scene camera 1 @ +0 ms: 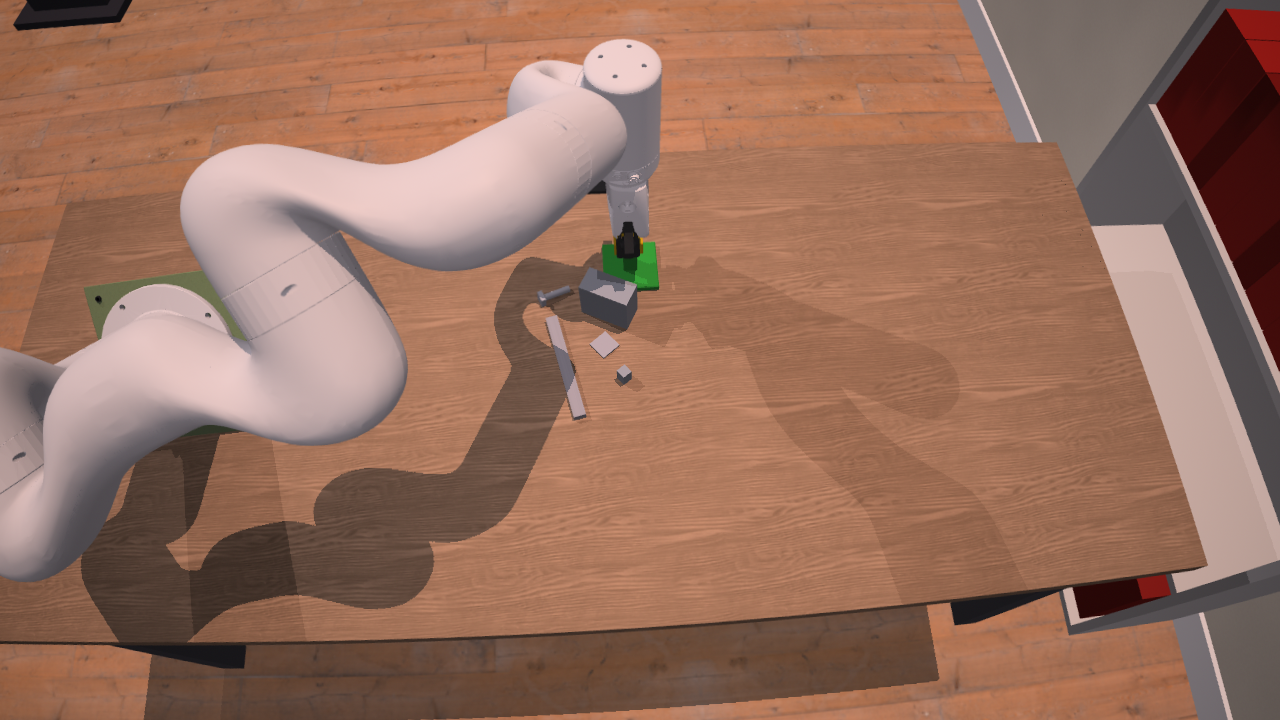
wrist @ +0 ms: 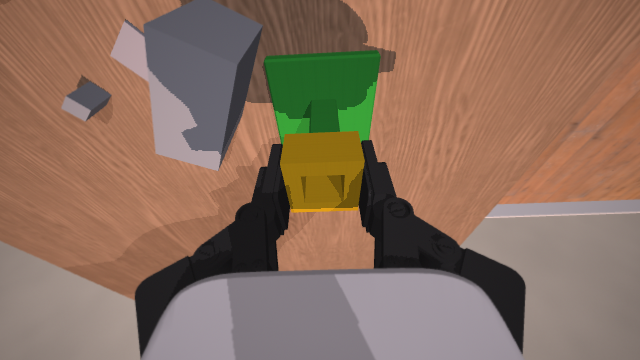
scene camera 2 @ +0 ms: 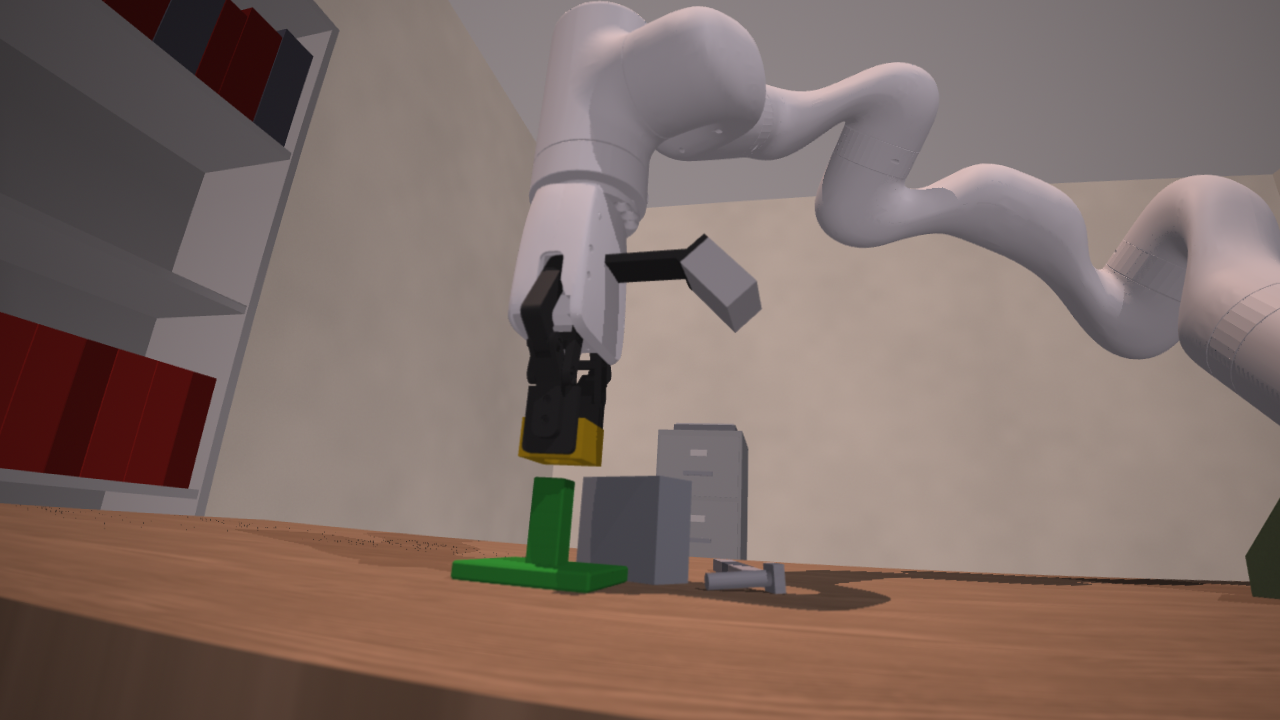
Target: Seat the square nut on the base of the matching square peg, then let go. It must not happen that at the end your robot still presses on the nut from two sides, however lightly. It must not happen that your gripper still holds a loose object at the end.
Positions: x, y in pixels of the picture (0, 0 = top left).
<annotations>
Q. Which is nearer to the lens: the grey block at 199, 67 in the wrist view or the small grey cube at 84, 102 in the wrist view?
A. The grey block.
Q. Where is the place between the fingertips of my gripper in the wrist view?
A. At 322, 160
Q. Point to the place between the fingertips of my gripper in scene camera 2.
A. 562, 458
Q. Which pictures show the grey block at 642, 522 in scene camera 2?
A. Scene camera 1, the wrist view and scene camera 2: all of them.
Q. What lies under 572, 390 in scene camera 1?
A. A long grey bar.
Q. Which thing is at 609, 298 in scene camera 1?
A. A grey block.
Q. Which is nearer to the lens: the grey block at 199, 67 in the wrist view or the flat grey tile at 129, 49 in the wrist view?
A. The grey block.
</annotations>
